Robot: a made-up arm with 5 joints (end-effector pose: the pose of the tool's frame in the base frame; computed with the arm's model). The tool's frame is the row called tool. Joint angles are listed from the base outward.
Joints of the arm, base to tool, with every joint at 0 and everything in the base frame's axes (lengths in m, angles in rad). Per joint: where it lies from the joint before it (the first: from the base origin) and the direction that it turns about. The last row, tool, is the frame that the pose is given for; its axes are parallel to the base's.
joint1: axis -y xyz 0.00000 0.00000 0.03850
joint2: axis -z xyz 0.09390 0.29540 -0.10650
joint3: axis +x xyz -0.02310 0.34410 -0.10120
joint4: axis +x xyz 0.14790 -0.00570 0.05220
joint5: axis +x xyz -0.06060 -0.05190 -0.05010
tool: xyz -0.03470 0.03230 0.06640
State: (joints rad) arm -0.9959 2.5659 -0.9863 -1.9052 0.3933
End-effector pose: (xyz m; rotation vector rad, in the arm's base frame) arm 0.0113 -0.0867 -0.3196 0.9853 -2.1753 0.3558
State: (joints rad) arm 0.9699 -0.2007 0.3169 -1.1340 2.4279
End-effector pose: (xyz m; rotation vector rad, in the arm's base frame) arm 0.1533 0.4803 0.0381 1.3721 -0.5863 0.9017
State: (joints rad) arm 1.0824 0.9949 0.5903 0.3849 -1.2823
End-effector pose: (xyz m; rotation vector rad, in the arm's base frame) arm 0.3620 0.4741 0.3254 0.2758 -0.8310 -1.0223
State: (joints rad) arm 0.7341 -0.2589 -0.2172 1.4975 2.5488
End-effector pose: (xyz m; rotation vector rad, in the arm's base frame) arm 0.2100 0.6897 -0.1644 -2.3925 -0.6295 -0.7941
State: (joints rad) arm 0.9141 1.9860 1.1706 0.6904 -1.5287
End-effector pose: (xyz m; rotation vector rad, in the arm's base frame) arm 0.3768 0.1210 0.2739 1.1158 -0.9065 -1.7564
